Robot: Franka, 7 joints.
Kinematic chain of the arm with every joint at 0, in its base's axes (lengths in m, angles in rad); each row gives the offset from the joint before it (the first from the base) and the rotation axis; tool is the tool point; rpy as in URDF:
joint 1: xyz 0 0 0.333 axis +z
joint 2: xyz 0 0 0 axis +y
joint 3: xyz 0 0 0.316 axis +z
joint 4: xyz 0.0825 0 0 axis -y
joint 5: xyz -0.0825 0 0.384 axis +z
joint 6: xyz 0 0 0 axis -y
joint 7: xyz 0.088 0 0 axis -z
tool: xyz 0 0 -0.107 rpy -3.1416 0 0
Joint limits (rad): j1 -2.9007..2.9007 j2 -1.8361..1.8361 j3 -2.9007..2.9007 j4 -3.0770..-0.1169 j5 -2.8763..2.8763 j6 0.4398..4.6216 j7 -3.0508..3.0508
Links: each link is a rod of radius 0.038 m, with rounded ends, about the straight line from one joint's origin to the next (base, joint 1, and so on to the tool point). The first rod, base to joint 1, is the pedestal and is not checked.
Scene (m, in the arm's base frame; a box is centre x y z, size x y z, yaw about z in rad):
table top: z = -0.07
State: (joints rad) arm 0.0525 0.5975 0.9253 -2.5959 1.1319 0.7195 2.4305
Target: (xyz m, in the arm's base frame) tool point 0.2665 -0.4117 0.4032
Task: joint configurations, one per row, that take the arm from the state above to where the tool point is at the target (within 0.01 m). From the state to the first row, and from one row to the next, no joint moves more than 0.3 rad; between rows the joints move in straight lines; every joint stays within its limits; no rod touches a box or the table.
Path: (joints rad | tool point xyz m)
1: -0.2418 0.5144 0.6553 -2.4494 1.1651 0.7372 2.4305 | 0.2595 0.2501 0.2864
2: -0.5360 0.4314 0.3852 -2.3028 1.1982 0.7549 2.4305 | 0.4022 0.0637 0.2937
3: -0.8303 0.3483 0.1152 -2.1563 1.2314 0.7726 2.4305 | 0.4118 -0.1894 0.3332
4: -1.1246 0.2652 -0.1548 -2.0098 1.2645 0.7903 2.4305 | 0.2665 -0.4117 0.4032

